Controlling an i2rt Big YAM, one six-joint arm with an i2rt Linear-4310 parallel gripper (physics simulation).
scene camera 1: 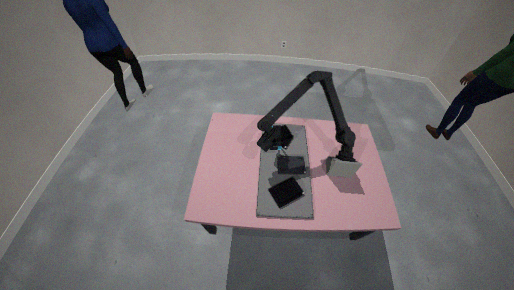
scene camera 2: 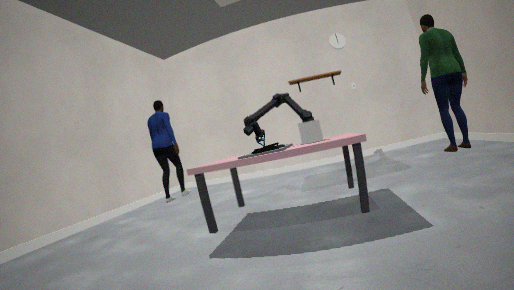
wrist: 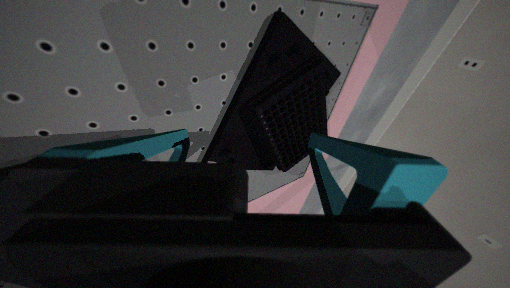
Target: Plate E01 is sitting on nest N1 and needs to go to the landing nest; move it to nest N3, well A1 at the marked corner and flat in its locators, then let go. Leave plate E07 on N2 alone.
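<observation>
My gripper (scene camera 1: 280,149) (scene camera 2: 262,143) (wrist: 249,138) is open and empty, its teal fingers low over the pegboard between the far and middle nests. In the wrist view, a dark gridded plate (wrist: 295,120) lies turned askew on a black nest (wrist: 280,45), overhanging its side, beyond my fingertips; whether it is tilted I cannot tell. That far nest (scene camera 1: 285,135) is partly hidden by the arm in scene camera 1. The middle nest (scene camera 1: 291,165) looks bare. A dark plate (scene camera 1: 286,192) sits on the near nest, which is turned at an angle. Plate and nest labels are unreadable, and so is the A1 corner.
The grey pegboard (scene camera 1: 267,204) (wrist: 165,65) lies on the pink table (scene camera 1: 220,170) (scene camera 2: 220,164). The arm's pale base block (scene camera 1: 344,167) (scene camera 2: 311,131) stands right of the board. Two people stand on the floor away from the table, one in blue (scene camera 1: 102,32) (scene camera 2: 160,131), one in green (scene camera 1: 502,65) (scene camera 2: 443,52).
</observation>
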